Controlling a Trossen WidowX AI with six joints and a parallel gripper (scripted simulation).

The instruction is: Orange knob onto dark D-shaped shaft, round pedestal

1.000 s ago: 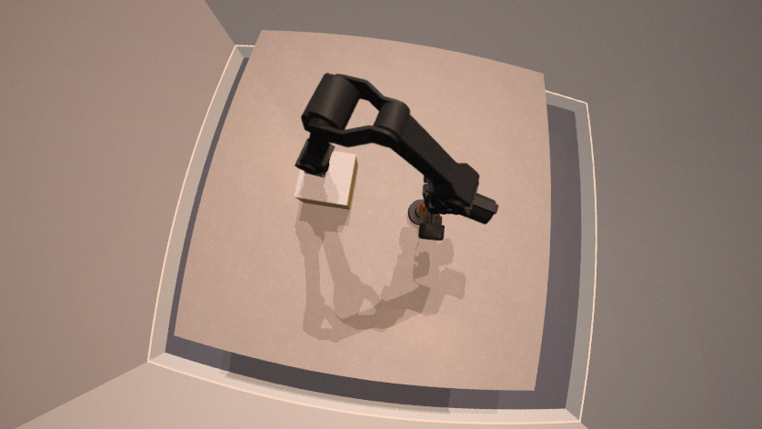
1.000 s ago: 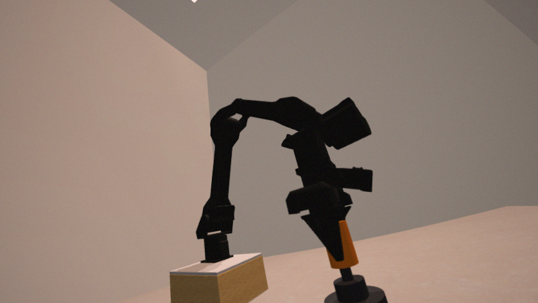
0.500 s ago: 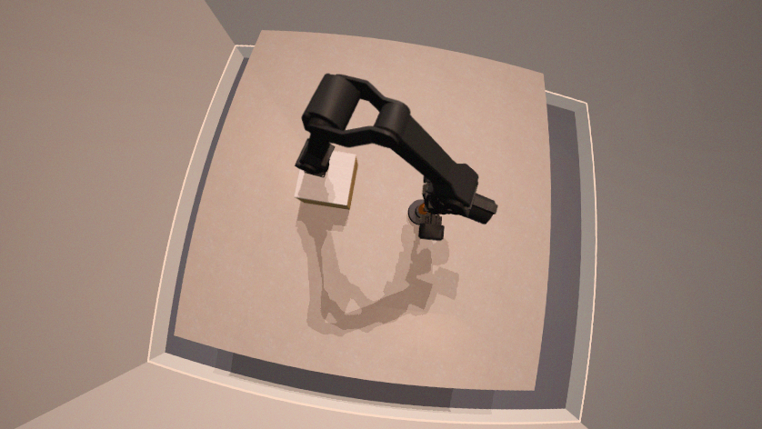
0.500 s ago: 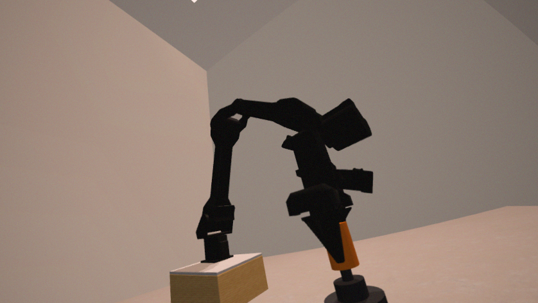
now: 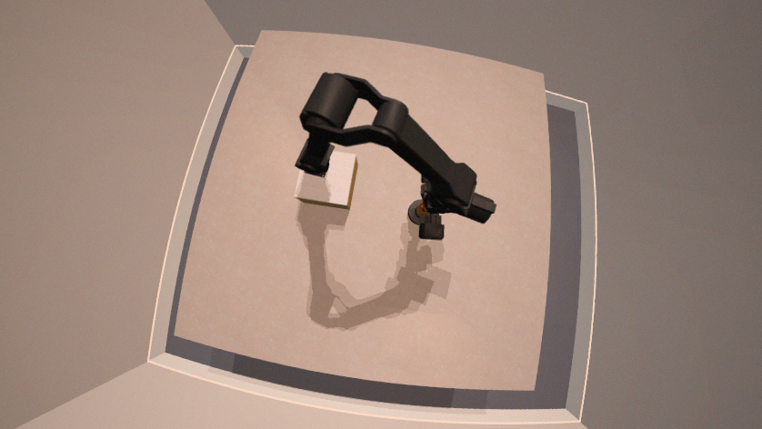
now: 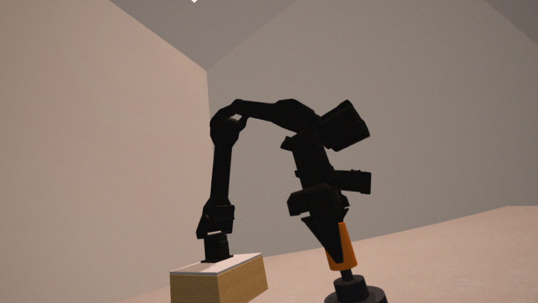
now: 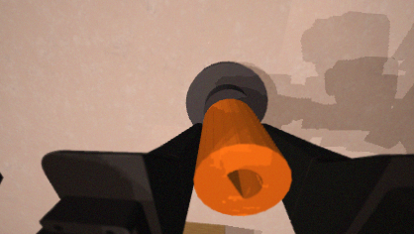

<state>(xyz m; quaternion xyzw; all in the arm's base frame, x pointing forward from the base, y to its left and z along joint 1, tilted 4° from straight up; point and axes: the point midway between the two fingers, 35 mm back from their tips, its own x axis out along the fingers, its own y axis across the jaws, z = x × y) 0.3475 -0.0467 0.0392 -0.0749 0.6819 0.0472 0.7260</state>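
The orange knob lies 20 mm above my gripper tip. Round my gripper tip: round dark pedestal 40 mm below.
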